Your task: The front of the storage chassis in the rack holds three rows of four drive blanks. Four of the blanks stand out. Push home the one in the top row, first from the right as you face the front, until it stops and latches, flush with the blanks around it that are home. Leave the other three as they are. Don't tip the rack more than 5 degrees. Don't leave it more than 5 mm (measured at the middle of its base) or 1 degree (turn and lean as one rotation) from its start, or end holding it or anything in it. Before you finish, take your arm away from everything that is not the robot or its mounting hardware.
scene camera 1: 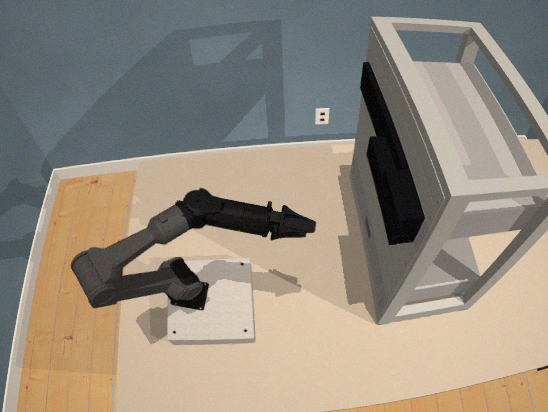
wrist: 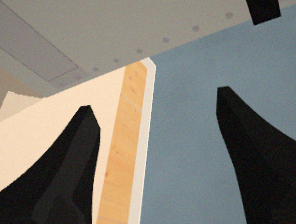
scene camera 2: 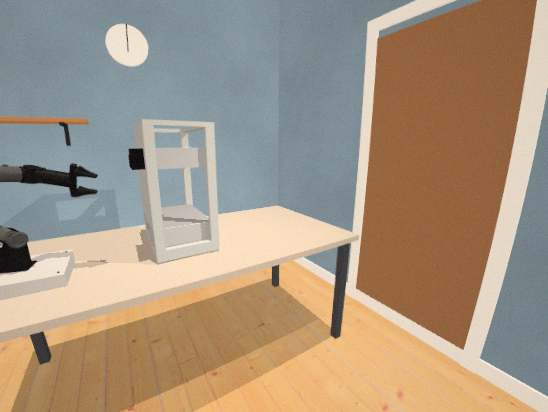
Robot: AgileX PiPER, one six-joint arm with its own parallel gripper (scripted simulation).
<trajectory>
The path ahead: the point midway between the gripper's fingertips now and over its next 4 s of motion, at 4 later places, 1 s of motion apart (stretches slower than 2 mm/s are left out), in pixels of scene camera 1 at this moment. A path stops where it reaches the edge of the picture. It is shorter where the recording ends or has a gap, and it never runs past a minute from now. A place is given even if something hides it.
My gripper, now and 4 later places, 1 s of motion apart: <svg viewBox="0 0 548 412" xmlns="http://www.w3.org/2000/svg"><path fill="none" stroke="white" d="M310 229L299 193L300 165L305 181L306 199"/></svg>
</trajectory>
